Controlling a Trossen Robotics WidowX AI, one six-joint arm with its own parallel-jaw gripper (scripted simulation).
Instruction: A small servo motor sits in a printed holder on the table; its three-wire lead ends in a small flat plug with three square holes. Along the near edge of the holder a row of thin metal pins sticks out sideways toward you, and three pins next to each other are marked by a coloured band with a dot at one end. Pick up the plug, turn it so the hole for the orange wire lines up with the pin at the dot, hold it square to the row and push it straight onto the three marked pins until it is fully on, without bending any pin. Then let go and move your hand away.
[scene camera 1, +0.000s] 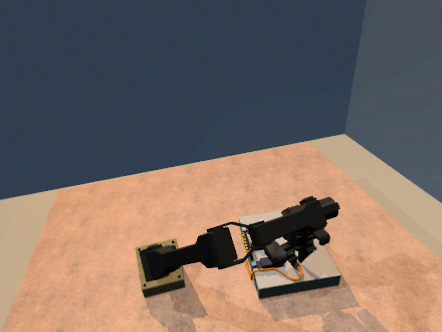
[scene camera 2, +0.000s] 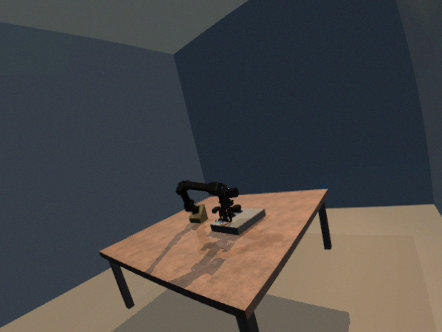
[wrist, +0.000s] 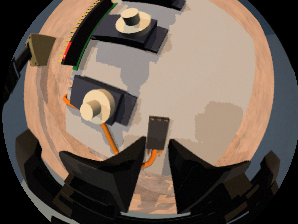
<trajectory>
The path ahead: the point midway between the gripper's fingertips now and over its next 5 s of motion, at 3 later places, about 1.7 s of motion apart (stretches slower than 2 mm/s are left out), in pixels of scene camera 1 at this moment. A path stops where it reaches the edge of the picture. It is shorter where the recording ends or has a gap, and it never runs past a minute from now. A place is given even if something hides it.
The gripper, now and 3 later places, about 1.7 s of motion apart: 296, 263; 264, 241; 224, 255; 239, 253
</trajectory>
